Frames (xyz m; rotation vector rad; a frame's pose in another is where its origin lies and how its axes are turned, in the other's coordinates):
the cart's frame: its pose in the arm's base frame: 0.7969 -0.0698 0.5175 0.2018 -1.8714 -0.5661
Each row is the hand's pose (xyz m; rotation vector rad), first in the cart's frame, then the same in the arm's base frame.
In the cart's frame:
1: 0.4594 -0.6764 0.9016 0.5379 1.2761 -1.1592
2: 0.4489 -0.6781 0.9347 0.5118 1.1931 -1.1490
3: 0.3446 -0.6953 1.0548 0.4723 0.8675 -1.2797
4: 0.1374 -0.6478 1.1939 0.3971 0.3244 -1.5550
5: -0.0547 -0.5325 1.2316 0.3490 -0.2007 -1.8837
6: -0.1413 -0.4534 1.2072 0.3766 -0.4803 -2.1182
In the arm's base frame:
1: -0.2907 -0.5861 0.3384 1.6290 -0.4462 -0.4451
2: -0.3175 -0.5739 0.3198 1.6141 -0.5315 -0.4853
3: -0.3916 -0.5128 0.1919 1.7212 -0.7947 -0.6730
4: -0.4367 -0.3487 0.0033 1.9541 -1.1718 -1.0442
5: -0.3852 -0.1605 -0.1132 2.2828 -1.4270 -1.4417
6: -0.3204 -0.0639 -0.1416 -2.2058 1.2520 1.4001

